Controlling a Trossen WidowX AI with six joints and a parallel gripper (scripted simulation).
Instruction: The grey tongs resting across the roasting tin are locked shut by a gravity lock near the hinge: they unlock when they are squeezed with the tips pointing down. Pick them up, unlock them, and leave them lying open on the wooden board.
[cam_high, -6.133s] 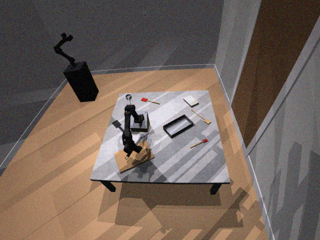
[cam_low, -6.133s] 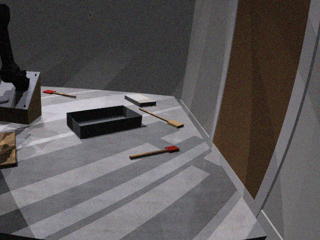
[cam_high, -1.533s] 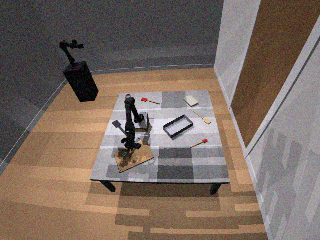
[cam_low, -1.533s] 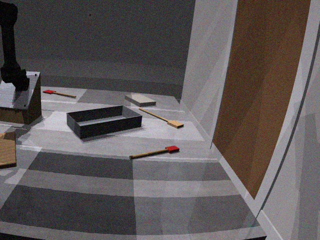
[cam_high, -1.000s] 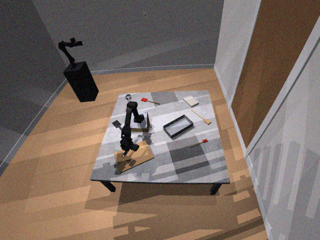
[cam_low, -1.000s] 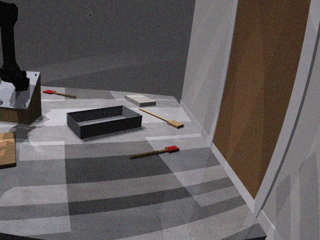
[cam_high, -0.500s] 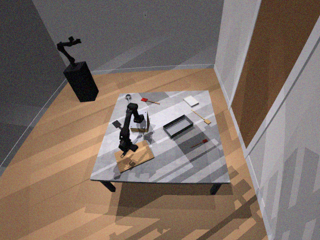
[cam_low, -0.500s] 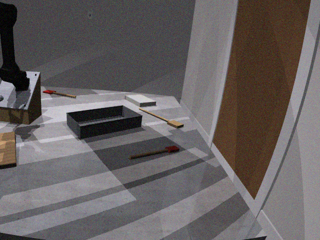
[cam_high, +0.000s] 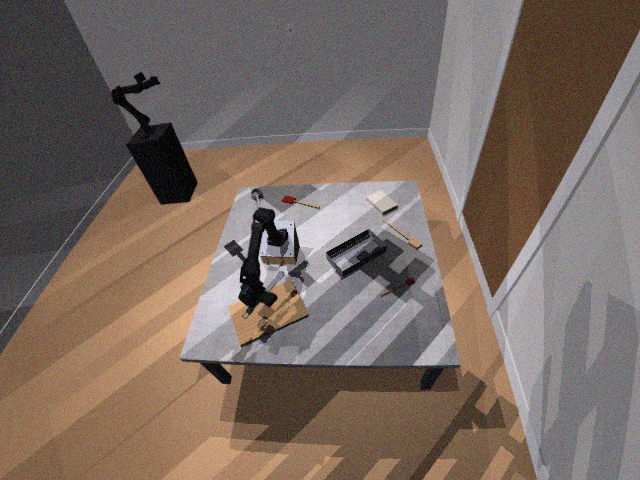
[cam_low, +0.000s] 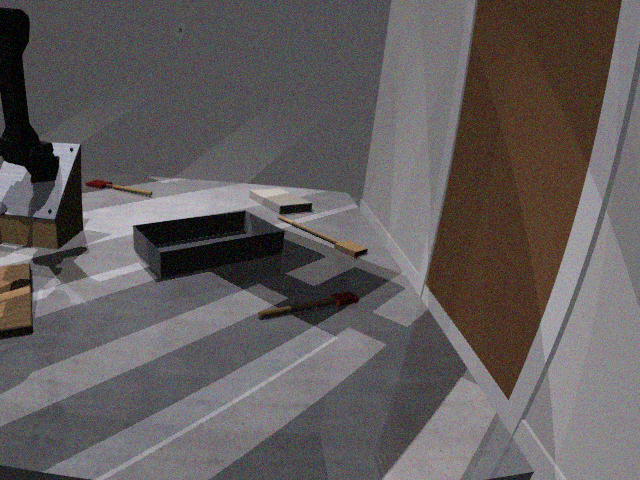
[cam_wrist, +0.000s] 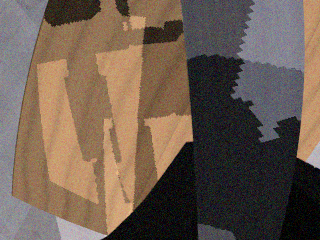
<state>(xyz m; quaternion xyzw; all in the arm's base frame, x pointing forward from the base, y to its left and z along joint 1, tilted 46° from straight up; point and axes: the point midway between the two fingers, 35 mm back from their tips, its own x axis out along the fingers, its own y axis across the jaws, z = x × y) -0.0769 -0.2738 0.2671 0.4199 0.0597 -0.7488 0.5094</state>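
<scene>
The wooden board lies 100 mm below my gripper tip. The rest, counted from my gripper tip: roasting tin 480 mm ahead, 340 mm to the left, 80 mm below; then dark flat tool 390 mm to the left, 210 mm behind, 100 mm below; then grey block 760 mm to the left, 680 mm ahead, 90 mm below.
</scene>
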